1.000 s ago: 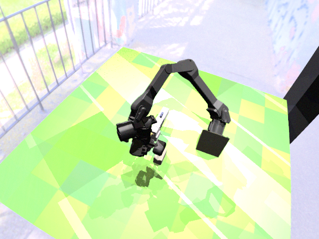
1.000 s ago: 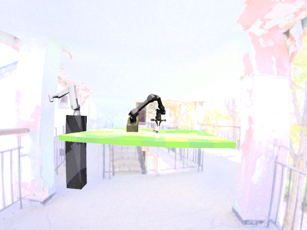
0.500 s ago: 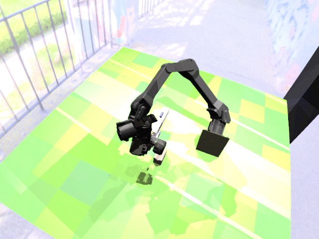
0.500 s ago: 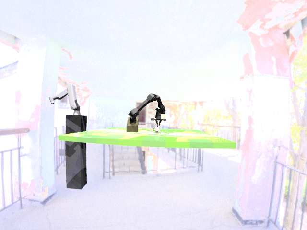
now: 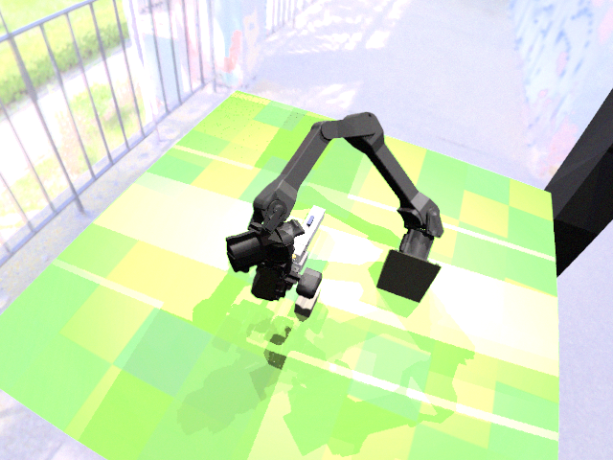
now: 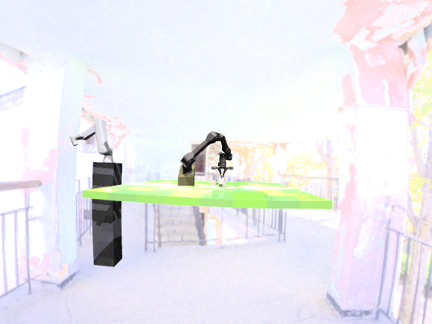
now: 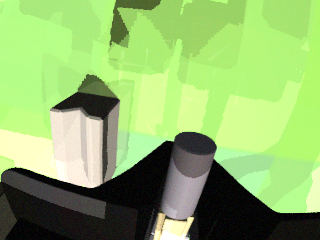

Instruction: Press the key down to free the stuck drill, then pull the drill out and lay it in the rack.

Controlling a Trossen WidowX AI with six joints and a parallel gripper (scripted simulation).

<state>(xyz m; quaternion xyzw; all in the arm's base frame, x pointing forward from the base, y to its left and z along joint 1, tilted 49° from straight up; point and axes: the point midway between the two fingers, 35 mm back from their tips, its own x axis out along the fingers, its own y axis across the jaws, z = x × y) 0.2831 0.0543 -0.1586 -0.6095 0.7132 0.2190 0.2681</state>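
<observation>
My gripper tip is now 40 mm to the left of the yellowish drill and 30 mm below it. Round my gripper tip: dark rack: 70 mm behind, 30 mm to the right, 40 mm below.
</observation>
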